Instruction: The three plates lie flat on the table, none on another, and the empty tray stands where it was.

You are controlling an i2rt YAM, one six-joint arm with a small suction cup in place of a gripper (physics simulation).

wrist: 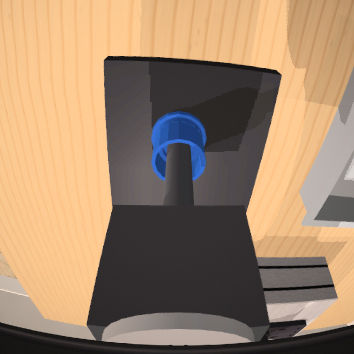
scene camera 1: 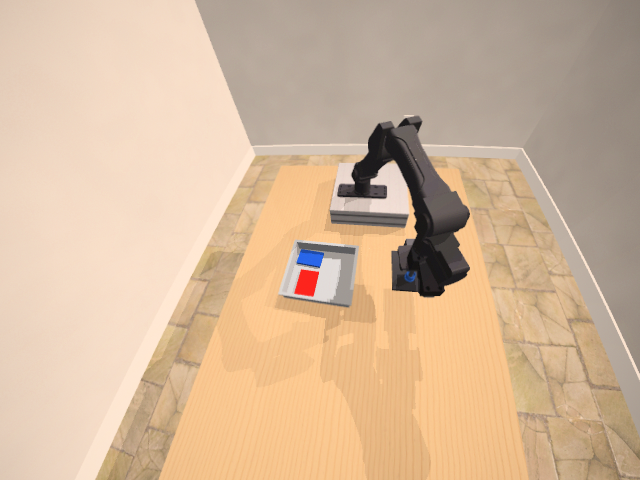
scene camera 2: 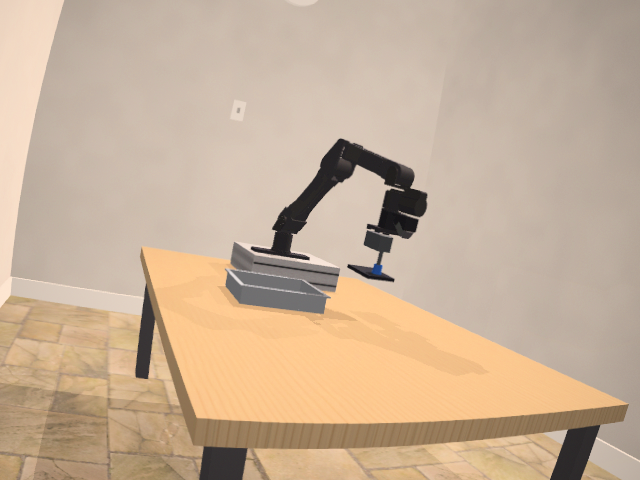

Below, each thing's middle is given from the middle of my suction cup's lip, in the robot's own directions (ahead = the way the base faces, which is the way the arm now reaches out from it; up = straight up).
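Black plate [wrist: 235, 102]: 2 cm behind my suction cup, 1 cm to the right of it, 1 cm below. Grey tray [scene camera 1: 335, 284]: 4 cm behind the suction cup, 28 cm to the right of it, 10 cm below. Going by their middles, of the things named here, black plate nearest to my suction cup.
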